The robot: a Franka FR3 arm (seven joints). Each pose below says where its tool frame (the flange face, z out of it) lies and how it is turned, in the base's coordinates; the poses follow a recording.
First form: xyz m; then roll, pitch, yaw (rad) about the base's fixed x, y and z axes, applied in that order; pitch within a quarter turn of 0, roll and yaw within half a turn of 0.
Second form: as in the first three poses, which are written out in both.
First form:
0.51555 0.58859 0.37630 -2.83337 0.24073 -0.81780
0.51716 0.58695 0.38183 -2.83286 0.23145 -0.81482
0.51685 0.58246 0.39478 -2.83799 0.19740 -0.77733
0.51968 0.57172 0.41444 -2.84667 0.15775 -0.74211
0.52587 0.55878 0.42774 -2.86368 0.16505 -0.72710
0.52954 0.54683 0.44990 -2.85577 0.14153 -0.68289
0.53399 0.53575 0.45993 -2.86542 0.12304 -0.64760
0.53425 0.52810 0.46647 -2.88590 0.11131 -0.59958
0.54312 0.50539 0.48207 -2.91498 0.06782 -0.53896
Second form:
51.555 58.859 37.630 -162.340 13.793 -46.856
51.716 58.695 38.183 -162.311 13.261 -46.686
51.685 58.246 39.478 -162.605 11.310 -44.538
51.968 57.172 41.444 -163.102 9.038 -42.520
52.587 55.878 42.774 -164.077 9.457 -41.660
52.954 54.683 44.990 -163.624 8.109 -39.127
53.399 53.575 45.993 -164.176 7.050 -37.105
53.425 52.810 46.647 -165.350 6.378 -34.353
54.312 50.539 48.207 -167.016 3.886 -30.880

